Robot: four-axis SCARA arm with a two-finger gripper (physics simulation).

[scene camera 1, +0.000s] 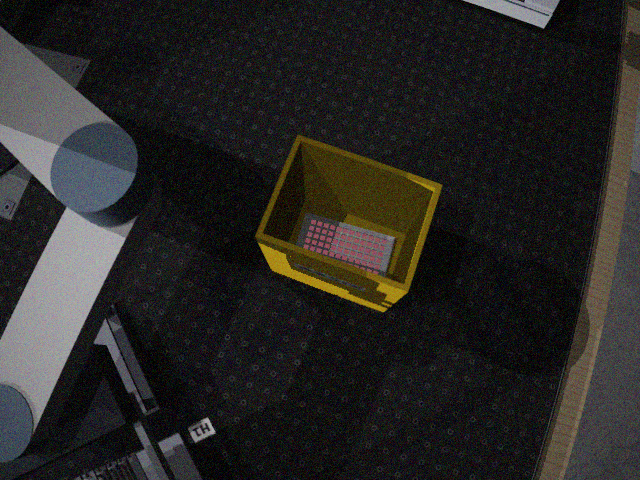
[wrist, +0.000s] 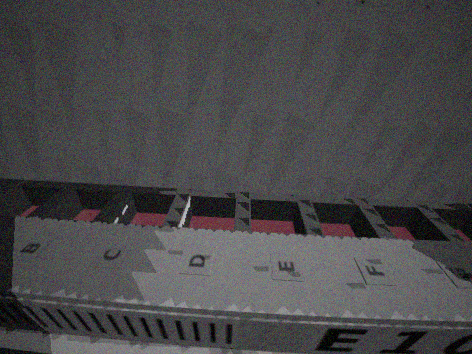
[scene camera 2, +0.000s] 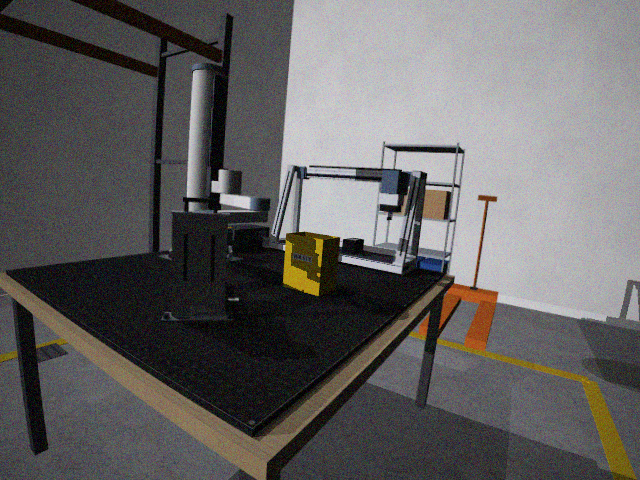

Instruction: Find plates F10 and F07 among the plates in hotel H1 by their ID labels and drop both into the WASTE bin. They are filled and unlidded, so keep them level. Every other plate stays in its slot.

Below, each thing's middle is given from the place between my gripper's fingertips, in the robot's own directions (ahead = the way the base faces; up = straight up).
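With the hotel H1 [scene camera 2: 198, 291] as the reference, my hand is 40 mm to the left of it, 40 mm short of it and 20 mm above it. The plate F10 [scene camera 1: 365, 249] sits 410 mm to the left of my hand, 110 mm ahead of it and 140 mm below it. As for the grey rg stand [scene camera 1: 105, 336], I find it 140 mm to the left of my hand, 150 mm behind it and 100 mm below it.
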